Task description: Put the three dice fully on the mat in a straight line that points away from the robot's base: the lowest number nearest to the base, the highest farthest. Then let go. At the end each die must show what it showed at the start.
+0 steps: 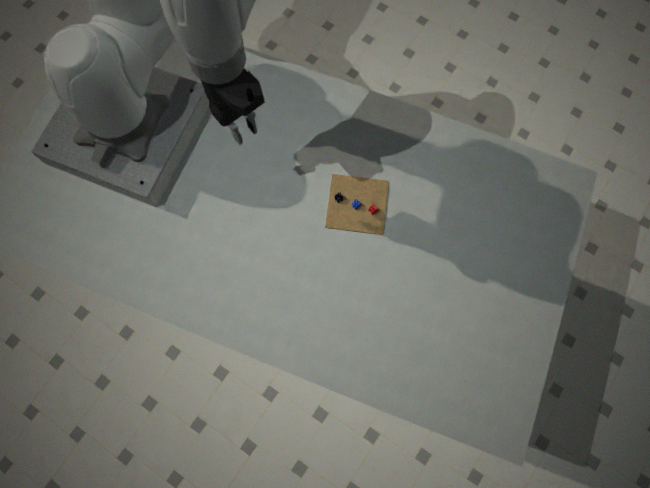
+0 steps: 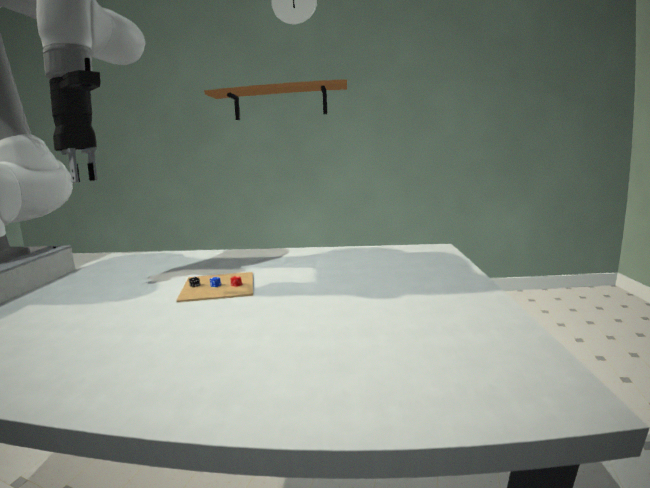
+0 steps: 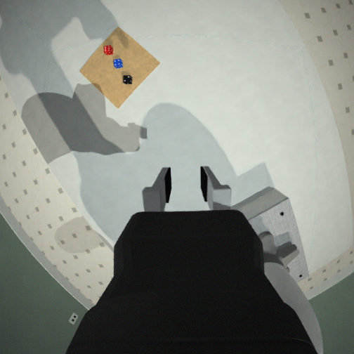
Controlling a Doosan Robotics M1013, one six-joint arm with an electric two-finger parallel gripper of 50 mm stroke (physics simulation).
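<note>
A black die, a blue die and a red die lie apart on the tan mat, in a nearly straight row. The black die is nearest to the robot's base, the blue in the middle, the red farthest. Their top numbers are too small to read surely. My gripper is open and empty, high above the table between the base and the mat.
The robot's base plate stands on the pale table. A wooden shelf hangs on the wall behind. Arm shadows fall across the table and the mat's edge.
</note>
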